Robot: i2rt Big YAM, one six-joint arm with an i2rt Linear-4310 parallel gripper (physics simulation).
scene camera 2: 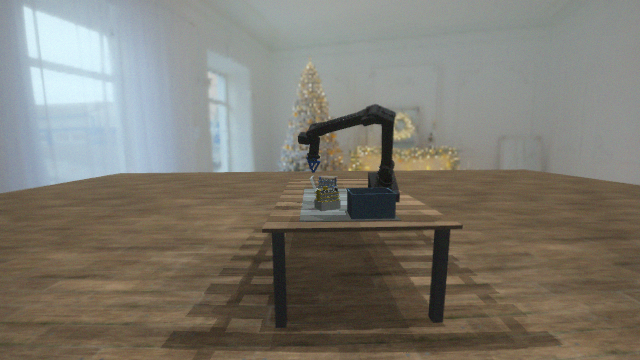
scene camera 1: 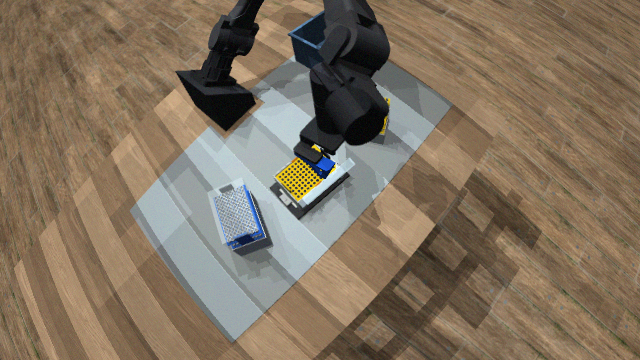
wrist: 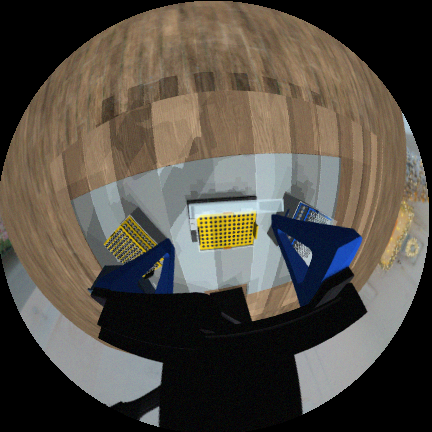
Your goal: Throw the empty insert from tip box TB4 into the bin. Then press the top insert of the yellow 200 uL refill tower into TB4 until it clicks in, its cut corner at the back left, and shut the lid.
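Note:
Tip box TB4 (scene camera 1: 299,209) (wrist: 194,235) stands at the middle of the mat with its clear lid (scene camera 1: 327,186) (wrist: 225,206) open. A yellow insert (scene camera 1: 299,179) (wrist: 227,231) with dark, empty-looking holes sits in it. My gripper (scene camera 2: 313,170) (wrist: 219,232) is open and empty, above TB4, with its fingertips apart on either side of the box in the wrist view. In scene camera 1 a blue finger covers a corner of the insert. The yellow refill tower (scene camera 1: 386,117) (scene camera 2: 327,196) (wrist: 131,240) is partly hidden by the arm in scene camera 1 and by a finger in the wrist view.
A blue rack with pale tips (scene camera 1: 237,212) (wrist: 312,217) stands on the grey mat (scene camera 1: 230,310) at the other side of TB4. The dark blue bin (scene camera 1: 306,52) (scene camera 2: 371,204) stands beyond the tower, partly behind the arm in scene camera 1.

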